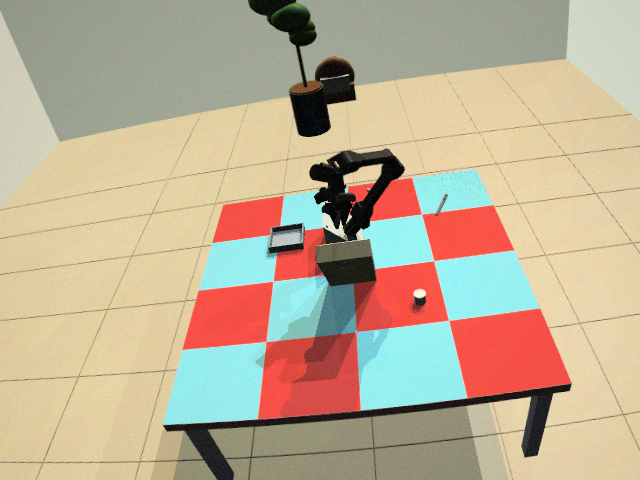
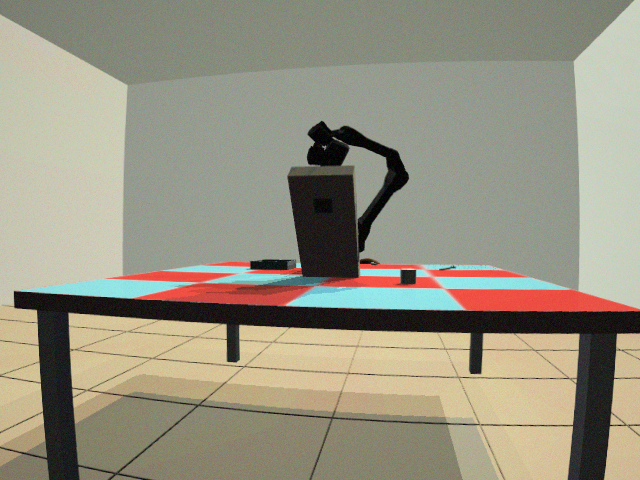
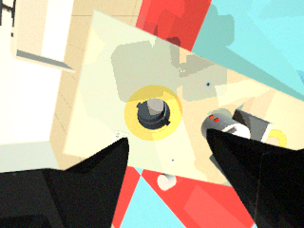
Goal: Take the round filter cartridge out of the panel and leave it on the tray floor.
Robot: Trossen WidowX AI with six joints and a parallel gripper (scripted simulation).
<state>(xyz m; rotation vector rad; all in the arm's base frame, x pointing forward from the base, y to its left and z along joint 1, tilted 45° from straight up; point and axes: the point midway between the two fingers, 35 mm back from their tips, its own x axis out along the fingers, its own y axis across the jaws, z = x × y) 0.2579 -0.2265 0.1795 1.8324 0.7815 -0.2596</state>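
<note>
Now: gripper tip 1 cm past the round filter cartridge and 12 cm above it. The rest, counted from my gripper tip: grey tray: 40 cm behind, 24 cm to the right, 29 cm below; then beige service panel: 3 cm ahead, 14 cm below.
</note>
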